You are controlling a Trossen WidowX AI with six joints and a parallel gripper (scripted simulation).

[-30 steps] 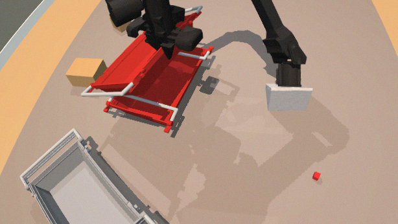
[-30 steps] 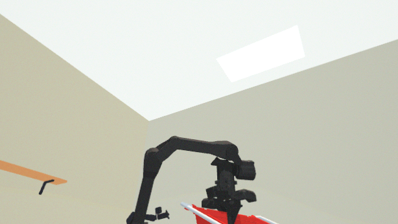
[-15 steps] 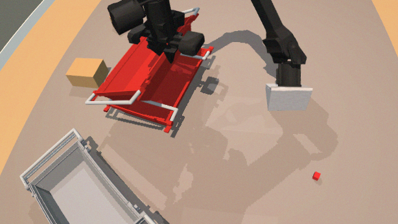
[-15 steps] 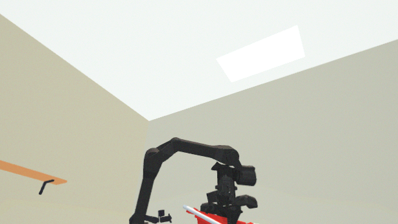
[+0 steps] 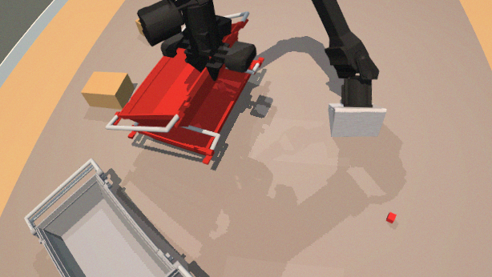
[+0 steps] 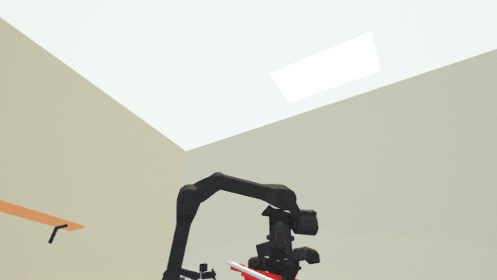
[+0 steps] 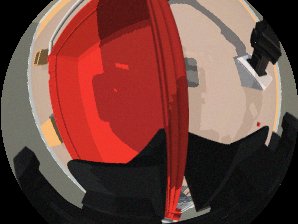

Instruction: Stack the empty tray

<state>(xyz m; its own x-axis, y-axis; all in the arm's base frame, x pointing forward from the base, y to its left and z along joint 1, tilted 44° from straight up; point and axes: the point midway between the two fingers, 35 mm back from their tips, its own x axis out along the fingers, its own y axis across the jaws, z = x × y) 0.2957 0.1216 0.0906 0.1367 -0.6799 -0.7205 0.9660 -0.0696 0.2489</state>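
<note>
Now: the red tray 8 cm ahead of my gripper tip and 2 cm to the right of it. Also, from my gripper tip: small red cube 39 cm behind, 22 cm to the left, 12 cm below.
</note>
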